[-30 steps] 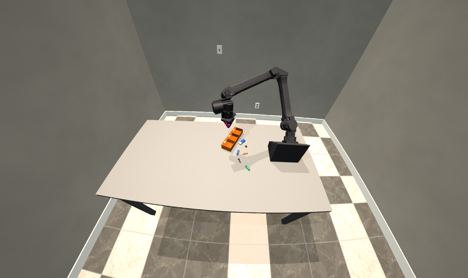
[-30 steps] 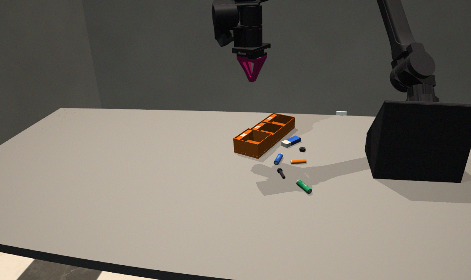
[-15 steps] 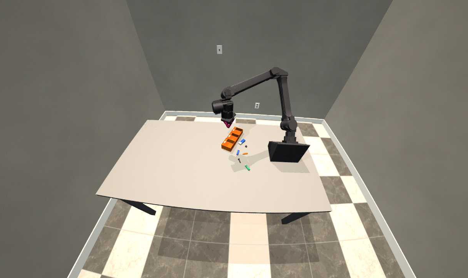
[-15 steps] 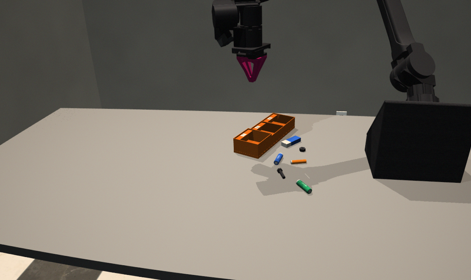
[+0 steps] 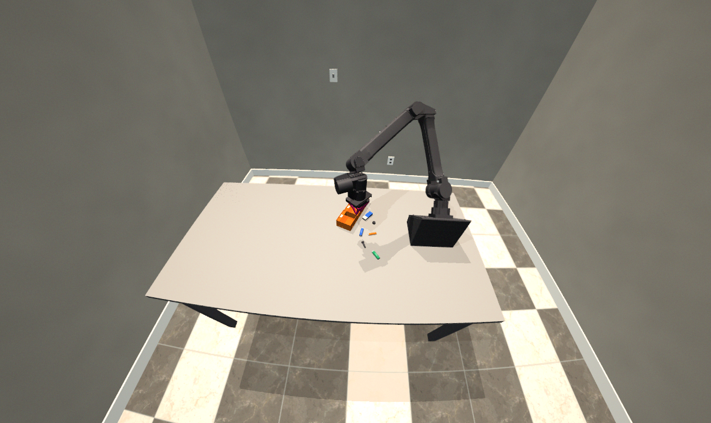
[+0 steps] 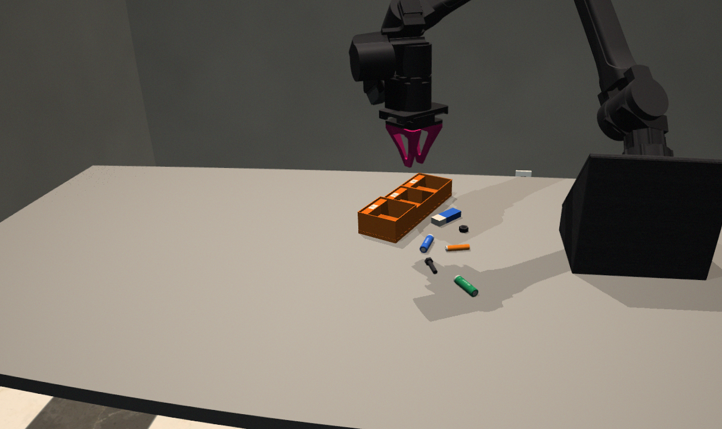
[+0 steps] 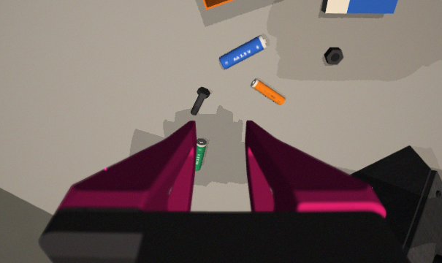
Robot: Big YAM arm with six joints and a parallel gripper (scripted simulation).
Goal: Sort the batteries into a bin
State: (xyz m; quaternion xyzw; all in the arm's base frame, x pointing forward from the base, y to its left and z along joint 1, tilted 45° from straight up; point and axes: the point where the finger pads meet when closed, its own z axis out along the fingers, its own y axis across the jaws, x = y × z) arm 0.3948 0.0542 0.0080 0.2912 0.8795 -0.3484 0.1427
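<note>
My gripper is now 160 mm above the green battery, 120 mm to the right of it and 100 mm past it. From my hand the other things lie so: black bolt (170 mm below, 60 mm to the left, 40 mm behind); blue battery (160 mm below, 20 mm behind, 10 mm to the right); thin orange battery (170 mm below, 80 mm behind).
</note>
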